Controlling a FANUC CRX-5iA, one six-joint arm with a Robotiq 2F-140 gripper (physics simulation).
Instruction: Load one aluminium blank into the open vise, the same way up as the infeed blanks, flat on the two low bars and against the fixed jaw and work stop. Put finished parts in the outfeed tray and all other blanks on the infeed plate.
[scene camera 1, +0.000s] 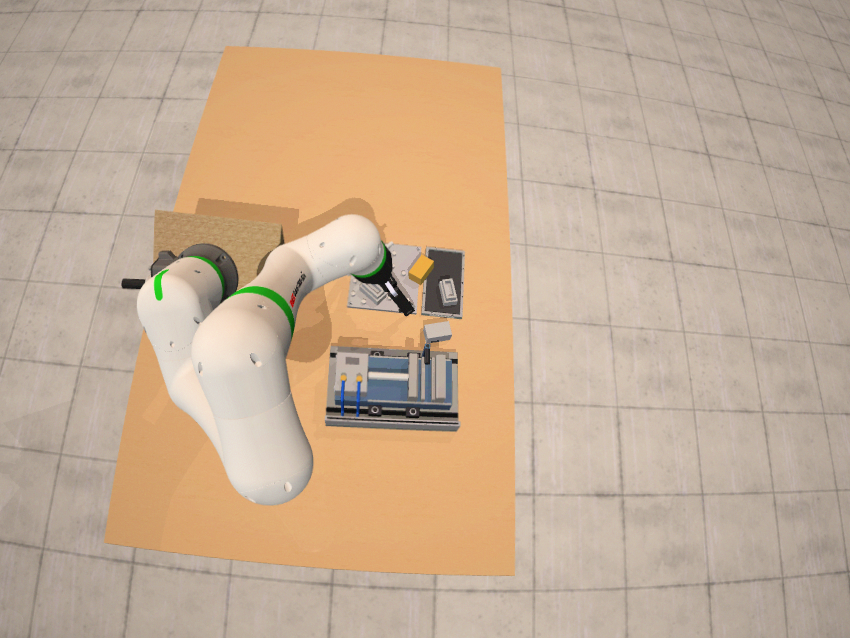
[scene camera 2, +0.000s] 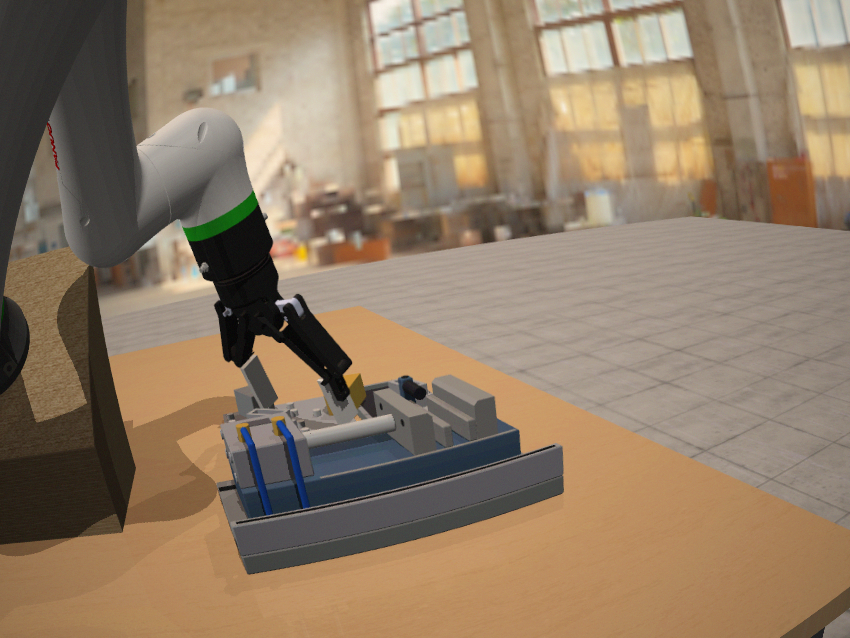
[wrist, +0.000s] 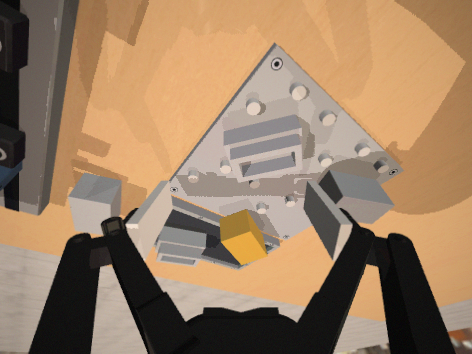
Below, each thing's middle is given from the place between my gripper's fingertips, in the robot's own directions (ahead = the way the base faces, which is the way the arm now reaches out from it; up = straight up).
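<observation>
From my hand: vise base (scene camera 2: 378, 449) 25 cm to the right, 1 cm ahead, 1 cm above; brass blank (wrist: 239, 234) 6 cm to the left, 6 cm ahead; dark outfeed tray (scene camera 1: 448, 264) 12 cm ahead, 4 cm to the left, 2 cm below; grey infeed plate (scene camera 1: 406, 256) 4 cm to the left, 2 cm behind, 2 cm below.
</observation>
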